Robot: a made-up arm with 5 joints.
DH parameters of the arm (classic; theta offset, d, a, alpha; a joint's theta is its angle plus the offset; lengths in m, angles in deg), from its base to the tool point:
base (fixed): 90 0.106 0 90
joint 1: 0 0.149 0.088 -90
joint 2: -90 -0.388 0.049 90
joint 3: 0 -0.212 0.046 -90
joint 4: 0 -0.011 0.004 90
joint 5: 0 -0.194 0.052 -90
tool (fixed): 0 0.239 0 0
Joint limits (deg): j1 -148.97..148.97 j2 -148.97..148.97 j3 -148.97..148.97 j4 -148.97..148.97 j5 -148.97..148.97
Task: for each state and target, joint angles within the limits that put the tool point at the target. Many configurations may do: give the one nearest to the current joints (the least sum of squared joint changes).
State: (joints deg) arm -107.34 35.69 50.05 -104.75 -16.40
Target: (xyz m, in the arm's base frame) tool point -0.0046 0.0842 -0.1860
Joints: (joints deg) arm -62.86 41.52 49.45 -79.34 15.92
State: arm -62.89 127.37 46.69 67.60 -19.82
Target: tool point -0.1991 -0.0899 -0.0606
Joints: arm -32.86 84.34 11.30 69.91 -2.04
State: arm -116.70 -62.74 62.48 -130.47 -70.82
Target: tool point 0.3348 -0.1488 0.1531
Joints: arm -101.93 -30.62 55.57 -78.85 -75.93
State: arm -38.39 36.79 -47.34 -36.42 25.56
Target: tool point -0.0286 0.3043 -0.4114
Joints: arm -33.54 50.80 -39.87 -28.76 33.64
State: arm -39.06 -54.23 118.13 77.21 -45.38
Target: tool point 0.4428 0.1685 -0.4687
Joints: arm -39.88 -45.16 102.78 40.21 -46.17
